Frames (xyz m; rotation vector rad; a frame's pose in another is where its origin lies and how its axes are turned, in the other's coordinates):
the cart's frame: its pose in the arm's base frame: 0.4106 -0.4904 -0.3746 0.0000 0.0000 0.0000
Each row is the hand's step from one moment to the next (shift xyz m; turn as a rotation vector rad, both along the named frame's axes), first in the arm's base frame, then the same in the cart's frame.
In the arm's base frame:
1: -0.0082 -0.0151 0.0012 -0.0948 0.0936 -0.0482
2: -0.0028 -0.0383 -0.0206 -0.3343 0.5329 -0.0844
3: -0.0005 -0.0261 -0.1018 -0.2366 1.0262 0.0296
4: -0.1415 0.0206 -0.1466 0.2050 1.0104 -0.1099
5: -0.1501 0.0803 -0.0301 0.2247 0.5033 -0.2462
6: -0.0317 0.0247 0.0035 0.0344 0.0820 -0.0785
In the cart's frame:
1: -0.0082 -0.0151 0.0012 -0.0948 0.0936 -0.0482
2: -0.0028 -0.0383 -0.0206 -0.3343 0.5329 -0.0844
3: -0.0005 -0.0261 -0.1018 -0.2366 1.0262 0.0296
4: -0.1415 0.0206 -0.1466 0.2050 1.0104 -0.1099
5: -0.1501 0.0803 -0.0301 0.2247 0.5033 -0.2462
6: -0.0317 0.0247 0.0035 0.0344 0.0820 -0.0785

